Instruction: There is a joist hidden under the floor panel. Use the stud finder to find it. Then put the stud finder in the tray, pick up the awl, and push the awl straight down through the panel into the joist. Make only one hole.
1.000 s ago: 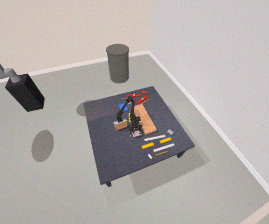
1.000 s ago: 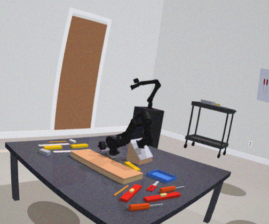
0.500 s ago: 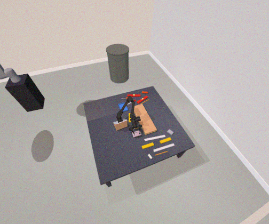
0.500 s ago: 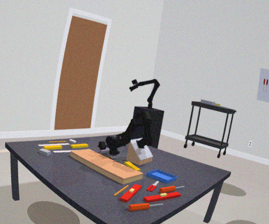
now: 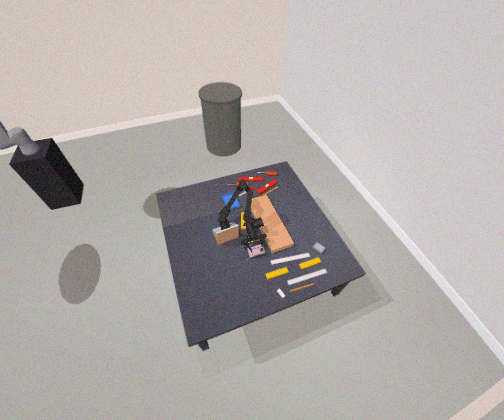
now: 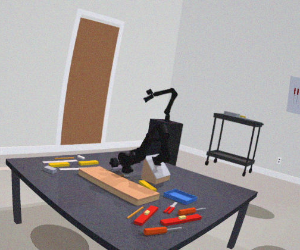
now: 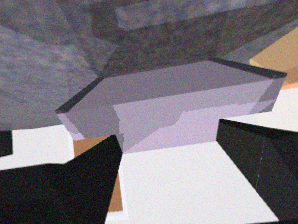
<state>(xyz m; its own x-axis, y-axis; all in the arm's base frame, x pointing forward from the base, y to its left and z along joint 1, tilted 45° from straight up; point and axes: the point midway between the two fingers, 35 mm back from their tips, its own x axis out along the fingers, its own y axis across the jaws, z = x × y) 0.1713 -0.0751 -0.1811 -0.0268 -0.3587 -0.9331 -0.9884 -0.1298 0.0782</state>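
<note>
Now: the stud finder 20 mm ahead of my gripper tip and 10 mm below it. Round my gripper tip: grey block (470 mm ahead, 90 mm to the right, 50 mm below); then blue tray (60 mm behind, 550 mm to the left, 50 mm below); then awl (10 mm ahead, 110 mm to the left, 50 mm below).
</note>
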